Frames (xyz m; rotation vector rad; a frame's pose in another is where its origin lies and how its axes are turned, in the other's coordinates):
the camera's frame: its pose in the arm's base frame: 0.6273 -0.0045 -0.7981 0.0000 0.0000 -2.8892
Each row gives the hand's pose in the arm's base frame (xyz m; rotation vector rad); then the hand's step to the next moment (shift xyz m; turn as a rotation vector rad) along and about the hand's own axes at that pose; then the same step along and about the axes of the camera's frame.
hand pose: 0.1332 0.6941 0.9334 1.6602 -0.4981 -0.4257
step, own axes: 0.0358 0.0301 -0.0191 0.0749 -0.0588 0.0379
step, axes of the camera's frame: -0.0348 0.0166 0.0327 -0.0291 0.0751 -0.0633
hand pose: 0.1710 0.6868 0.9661 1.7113 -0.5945 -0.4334
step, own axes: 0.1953 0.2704 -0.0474 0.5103 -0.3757 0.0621
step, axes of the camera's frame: -0.1067 0.1540 0.2800 -0.3423 0.3942 -0.3645
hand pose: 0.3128 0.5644 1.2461 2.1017 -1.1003 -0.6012
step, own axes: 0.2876 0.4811 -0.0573 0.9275 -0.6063 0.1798
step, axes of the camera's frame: 0.1636 0.3905 0.3717 -0.5265 0.7488 -0.6498
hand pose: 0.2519 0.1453 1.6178 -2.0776 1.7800 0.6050
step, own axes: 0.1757 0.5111 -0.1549 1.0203 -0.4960 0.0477
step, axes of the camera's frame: 0.5294 0.1824 0.0501 -0.4043 0.8861 -0.5836
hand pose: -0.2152 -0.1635 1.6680 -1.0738 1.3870 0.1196
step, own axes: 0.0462 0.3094 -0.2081 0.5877 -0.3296 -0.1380
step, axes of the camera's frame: 0.3237 -0.0931 -0.1664 -0.1102 0.6172 -0.2827
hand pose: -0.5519 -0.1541 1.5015 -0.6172 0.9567 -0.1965
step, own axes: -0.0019 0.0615 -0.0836 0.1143 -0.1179 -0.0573
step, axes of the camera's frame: 0.0690 -0.0353 -0.0691 0.0109 0.1696 -0.0370
